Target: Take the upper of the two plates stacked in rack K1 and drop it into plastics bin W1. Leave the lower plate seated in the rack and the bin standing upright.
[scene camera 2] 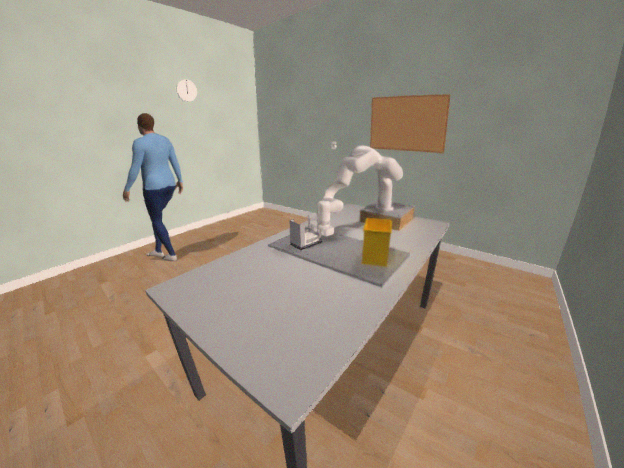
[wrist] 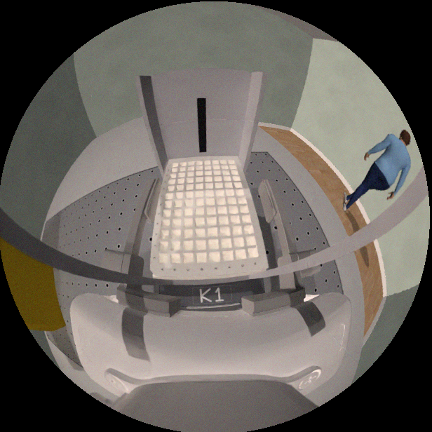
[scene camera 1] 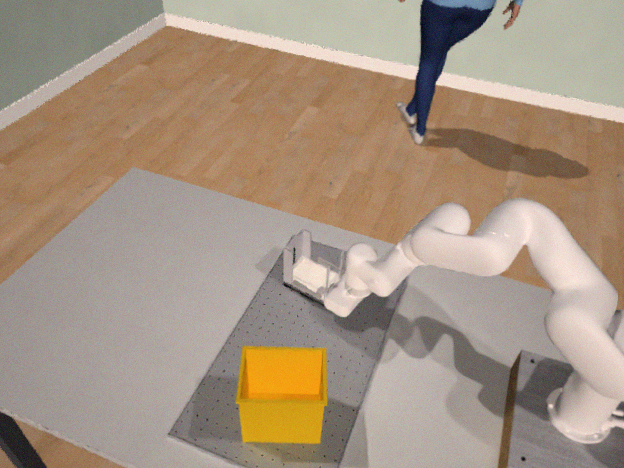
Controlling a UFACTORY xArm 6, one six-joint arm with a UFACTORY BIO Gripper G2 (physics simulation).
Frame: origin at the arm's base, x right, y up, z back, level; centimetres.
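Seen in the pictures: hand, tool point: (scene camera 1: 312, 273); arm's base, link origin: (scene camera 2: 384, 208) (scene camera 1: 577, 415).
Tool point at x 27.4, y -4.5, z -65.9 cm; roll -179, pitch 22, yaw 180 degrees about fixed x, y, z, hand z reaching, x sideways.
Note:
Pixels of each thing's middle, then the offset from my tool point to it. Level surfaces: height alone.
- Rack K1, body centre: (scene camera 1: 316, 268) (scene camera 2: 306, 231) dx -0.9, dy +3.4, dz +1.2 cm
- white multi-well plate, body centre: (scene camera 1: 312, 275) dx -0.7, dy +0.1, dz +0.2 cm
- Yellow bin W1, body centre: (scene camera 1: 282, 396) (scene camera 2: 376, 241) dx -41.1, dy +5.0, dz +3.6 cm
- perforated board, surface height: dy -3.9 cm
- grey table, surface height: dy -5.3 cm
Rack K1 (scene camera 1: 301, 245) (scene camera 2: 296, 232) (wrist: 175, 115) stands at the far end of the board, with a slotted back wall and a front block marked K1. A white multi-well plate (scene camera 1: 315, 273) (wrist: 206, 215) is the upper plate, lying level in the rack. The lower plate is hidden beneath it and cannot be told apart. My gripper (wrist: 210, 200) is open at the rack's front. Its fingers reach forward along both sides of the plate, with a gap showing on each side in the wrist view. Yellow bin W1 (scene camera 1: 282, 422) (scene camera 2: 377, 251) (wrist: 30, 295) stands upright at the board's near end.
The perforated board (scene camera 1: 282, 322) (scene camera 2: 342, 251) lies on the grey table (scene camera 1: 126, 302) (scene camera 2: 282, 312). The rack's front posts rise close to the wrist camera. The arm's base stands on a wooden-sided block (scene camera 1: 539, 403) (scene camera 2: 398, 216). A person (scene camera 1: 433, 55) (scene camera 2: 156, 166) (wrist: 390, 160) is beyond the table.

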